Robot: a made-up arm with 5 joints.
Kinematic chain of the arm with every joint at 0, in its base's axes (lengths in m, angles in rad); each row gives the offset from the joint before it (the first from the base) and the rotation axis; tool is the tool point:
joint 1: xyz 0 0 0.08 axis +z
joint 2: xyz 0 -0.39 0.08 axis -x
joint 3: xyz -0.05 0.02 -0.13 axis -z
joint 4: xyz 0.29 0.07 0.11 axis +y
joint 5: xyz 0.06 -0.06 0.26 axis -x
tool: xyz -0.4 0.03 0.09
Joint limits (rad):
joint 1: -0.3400..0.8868
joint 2: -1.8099..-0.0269
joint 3: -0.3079..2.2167
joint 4: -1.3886..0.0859
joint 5: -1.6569..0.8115
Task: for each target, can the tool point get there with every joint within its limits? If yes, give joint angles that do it. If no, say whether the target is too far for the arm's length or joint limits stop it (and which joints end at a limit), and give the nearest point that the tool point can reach.
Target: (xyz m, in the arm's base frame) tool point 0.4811 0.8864 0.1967
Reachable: no: joint limits stop it (at a limit: joint 1, joint 3) | nearest point 0.1709 -0.0209 0.1755 | short by 0.959 m
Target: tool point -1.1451 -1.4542 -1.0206
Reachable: no: too far | nearest point -0.3125 -0.6533 0.0574 | short by 1.580 m
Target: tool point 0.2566 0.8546 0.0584
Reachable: no: joint limits stop it (at a limit: joint 1, joint 3, joint 4) | nearest point 0.1161 -0.0060 0.1188 | short by 0.874 m
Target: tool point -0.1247 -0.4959 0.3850
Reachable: yes | joints -0.0080 -0.9864 1.5333 -0.2221 -1.2622
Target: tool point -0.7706 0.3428 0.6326
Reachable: no: joint limits stop it (at a limit: joint 1, joint 2) | nearest point -0.2439 -0.1098 0.2924 | short by 0.773 m
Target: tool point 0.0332 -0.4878 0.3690
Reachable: yes | joints 0.0875 -1.4173 1.8942 -0.4906 -0.6008
